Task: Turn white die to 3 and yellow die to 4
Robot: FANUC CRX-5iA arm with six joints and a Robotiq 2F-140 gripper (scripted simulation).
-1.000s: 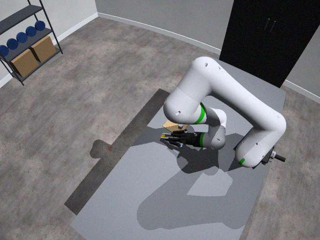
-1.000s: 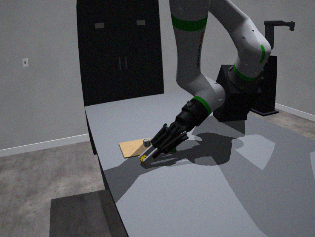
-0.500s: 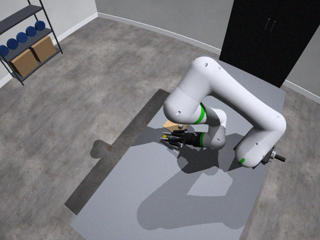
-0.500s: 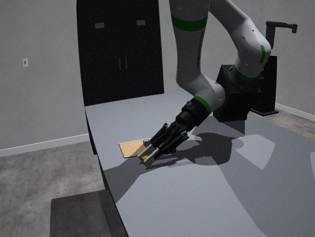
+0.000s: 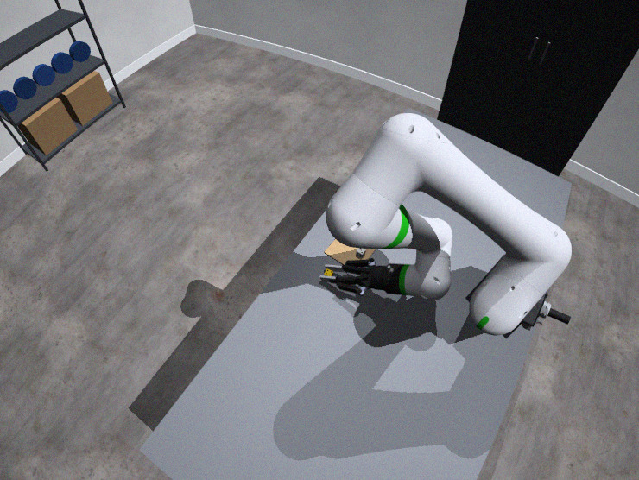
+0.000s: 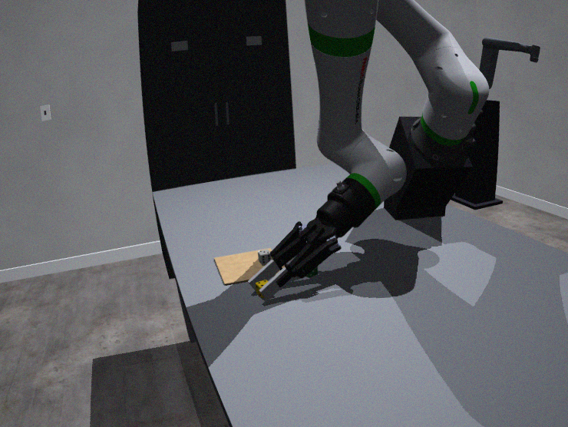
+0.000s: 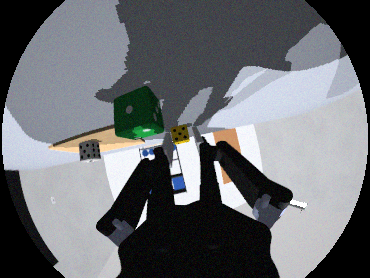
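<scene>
Now: hand 10 mm short of the yellow die and 20 mm above it. The rest, counted from my hand: white die (30 mm behind, 130 mm to the right, 10 mm below); then tan mat (10 mm ahead, 130 mm to the right, 30 mm below); then green die (100 mm behind, 40 mm to the right, 20 mm below).
</scene>
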